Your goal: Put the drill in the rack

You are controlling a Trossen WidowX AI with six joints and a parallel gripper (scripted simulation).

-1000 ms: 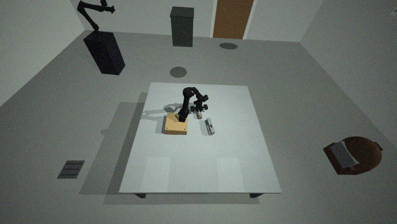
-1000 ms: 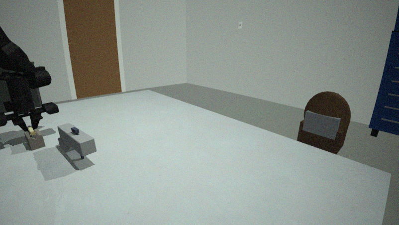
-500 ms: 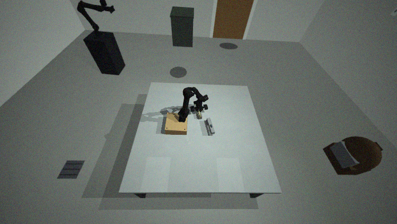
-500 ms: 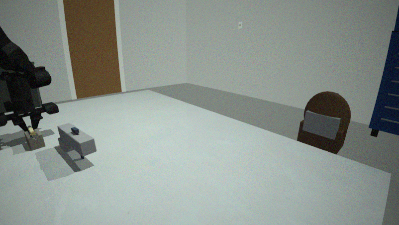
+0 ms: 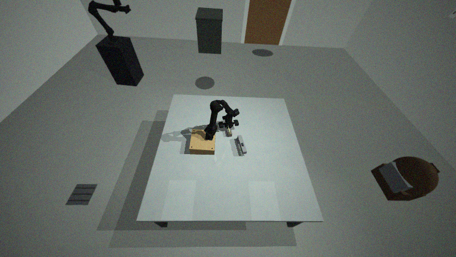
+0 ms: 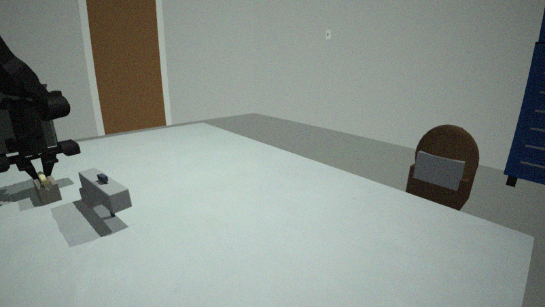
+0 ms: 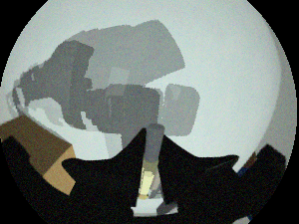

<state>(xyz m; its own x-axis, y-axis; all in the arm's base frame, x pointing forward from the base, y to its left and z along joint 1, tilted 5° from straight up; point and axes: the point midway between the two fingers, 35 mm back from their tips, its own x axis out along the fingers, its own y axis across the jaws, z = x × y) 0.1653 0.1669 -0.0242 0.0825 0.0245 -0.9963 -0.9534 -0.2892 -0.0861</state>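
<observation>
Now: gripper tip 40 mm to the left of the drill, 40 mm below it and 10 mm short of it. The rest, counted from my gripper tip: rack (50 mm to the right, 10 mm ahead, 10 mm above); then grey housing (190 mm to the right, 130 mm ahead, 40 mm above); then small blue key (220 mm to the right, 140 mm ahead, 40 mm above).
</observation>
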